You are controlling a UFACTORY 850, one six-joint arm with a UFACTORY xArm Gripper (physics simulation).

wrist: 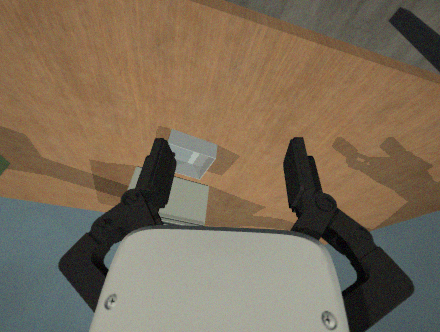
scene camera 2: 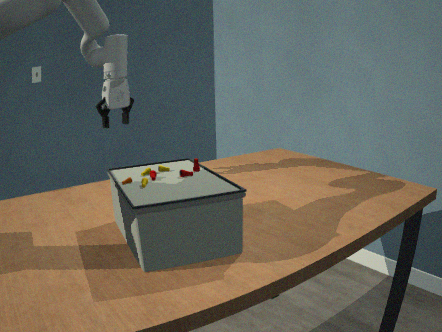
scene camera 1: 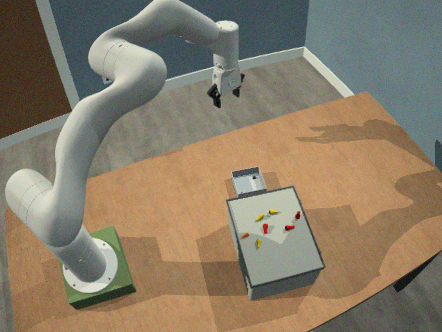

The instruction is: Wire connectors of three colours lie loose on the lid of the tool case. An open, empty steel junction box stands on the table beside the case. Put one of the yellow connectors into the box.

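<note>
Three yellow connectors (scene camera 1: 259, 218) (scene camera 1: 273, 212) (scene camera 1: 259, 243) (scene camera 2: 146, 171) (scene camera 2: 164, 169) (scene camera 2: 145, 183) lie apart on the lid of the grey tool case (scene camera 1: 285, 265) (scene camera 2: 190, 235) (wrist: 187, 200). The open steel junction box (scene camera 1: 247, 173) (wrist: 194, 143) stands on the table against the case's far end in scene camera 1; it does not show in scene camera 2. My gripper (scene camera 1: 227, 99) (scene camera 2: 115, 123) (wrist: 227, 150) is open and empty, high above the table and beyond the box, fingers pointing down. In the wrist view the connectors do not show.
Three red connectors (scene camera 1: 265, 228) (scene camera 1: 289, 227) (scene camera 1: 298, 215) and an orange connector (scene camera 1: 245, 235) (scene camera 2: 127, 180) share the lid. One red connector (scene camera 2: 196, 165) stands upright. The arm's green base block (scene camera 1: 122, 260) is at the left of the wooden table (scene camera 1: 165, 200).
</note>
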